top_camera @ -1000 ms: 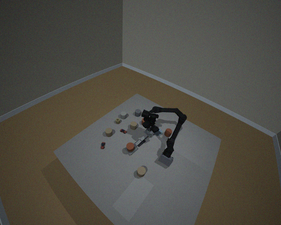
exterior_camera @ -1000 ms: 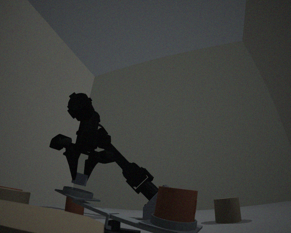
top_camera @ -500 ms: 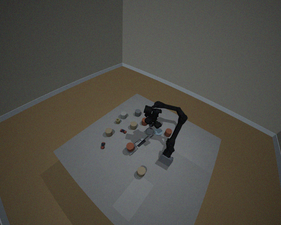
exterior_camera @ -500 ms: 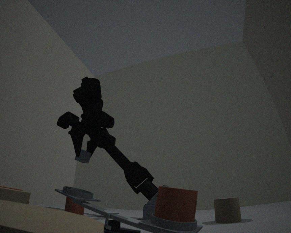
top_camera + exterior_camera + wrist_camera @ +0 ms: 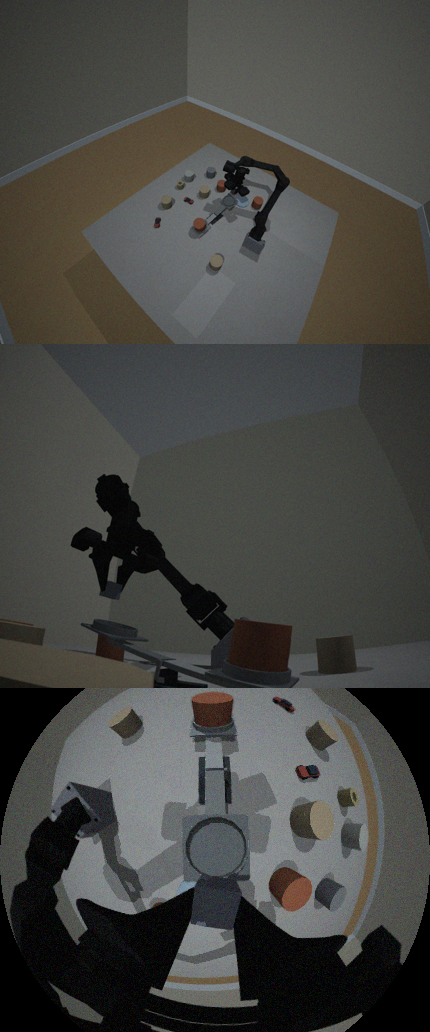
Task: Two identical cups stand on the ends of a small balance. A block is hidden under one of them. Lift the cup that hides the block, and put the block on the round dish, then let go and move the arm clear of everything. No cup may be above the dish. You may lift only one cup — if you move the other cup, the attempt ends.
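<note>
The pale blue round dish is 140 mm below my gripper tip, 80 mm to the right of it and 40 mm behind it. The rest, counted from my gripper tip: grey block (10 mm above).
</note>
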